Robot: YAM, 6 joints.
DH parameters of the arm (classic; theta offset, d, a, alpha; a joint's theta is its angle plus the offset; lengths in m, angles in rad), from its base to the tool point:
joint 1: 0 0.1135 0.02 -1.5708
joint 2: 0 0 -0.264 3.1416
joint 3: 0.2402 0 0.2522 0
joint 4: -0.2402 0 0.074 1.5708
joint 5: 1.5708 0 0 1.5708
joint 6: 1.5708 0.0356 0 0
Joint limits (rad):
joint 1: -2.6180..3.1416
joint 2: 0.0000..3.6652
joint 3: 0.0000..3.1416
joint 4: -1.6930..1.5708
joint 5: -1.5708..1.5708
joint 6: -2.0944..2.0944
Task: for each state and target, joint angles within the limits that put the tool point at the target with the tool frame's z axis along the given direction. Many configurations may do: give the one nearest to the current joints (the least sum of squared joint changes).
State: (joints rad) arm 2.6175 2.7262 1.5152 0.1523 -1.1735 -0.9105
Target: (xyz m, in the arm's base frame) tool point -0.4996 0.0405 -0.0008 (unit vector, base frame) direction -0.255 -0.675 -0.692
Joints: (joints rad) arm 3.0108 2.7123 1.9418 -0.5666 -0.7792 -0.9105
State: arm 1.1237 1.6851 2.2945 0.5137 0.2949 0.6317
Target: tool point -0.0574 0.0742 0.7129 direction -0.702 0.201 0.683
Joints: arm 2.0210 1.5248 2.7614 -0.2847 -0.5760 0.6317
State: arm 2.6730 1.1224 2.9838 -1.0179 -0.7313 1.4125
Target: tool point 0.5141 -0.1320 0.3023 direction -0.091 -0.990 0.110
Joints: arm 2.9567 0.3212 3.0436 -0.4520 -1.4266 1.4125
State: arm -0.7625 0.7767 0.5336 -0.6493 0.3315 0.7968
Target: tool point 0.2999 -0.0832 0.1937 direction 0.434 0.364 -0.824
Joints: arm -0.3260 1.6376 1.0570 -0.6469 -0.5051 0.7968
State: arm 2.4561 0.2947 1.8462 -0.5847 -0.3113 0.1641
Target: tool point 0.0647 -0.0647 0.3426 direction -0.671 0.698 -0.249
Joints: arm 2.3508 0.0321 1.1784 -1.3980 0.0139 0.1641
